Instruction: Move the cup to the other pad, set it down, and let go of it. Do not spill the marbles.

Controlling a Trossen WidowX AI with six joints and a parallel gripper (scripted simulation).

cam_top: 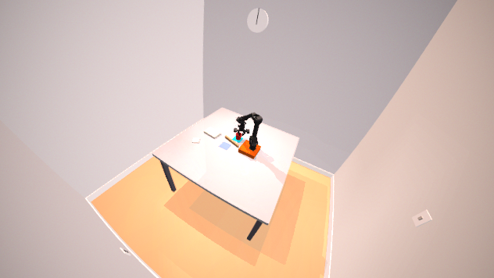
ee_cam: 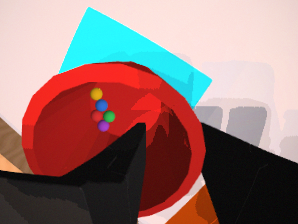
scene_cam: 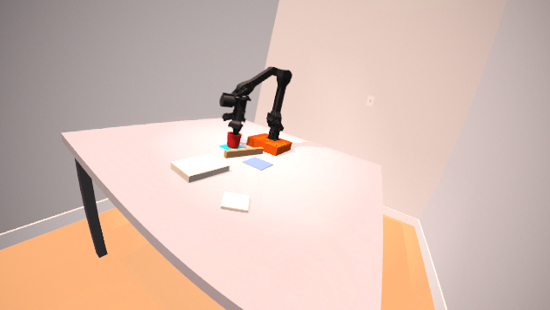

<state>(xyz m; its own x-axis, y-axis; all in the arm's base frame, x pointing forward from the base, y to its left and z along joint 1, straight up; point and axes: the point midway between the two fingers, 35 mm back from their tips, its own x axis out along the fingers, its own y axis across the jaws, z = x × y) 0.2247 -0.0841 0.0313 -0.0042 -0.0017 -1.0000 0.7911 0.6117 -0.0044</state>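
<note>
The red cup is 2 cm ahead of my gripper tip, 1 cm to the left of it and 1 cm below it. From my gripper tip the other things lie so: wooden bar (4 cm ahead, 12 cm to the left, 4 cm below); then cyan pad (3 cm ahead, 2 cm to the left, 5 cm below); then pale blue pad (5 cm ahead, 22 cm to the left, 5 cm below).
</note>
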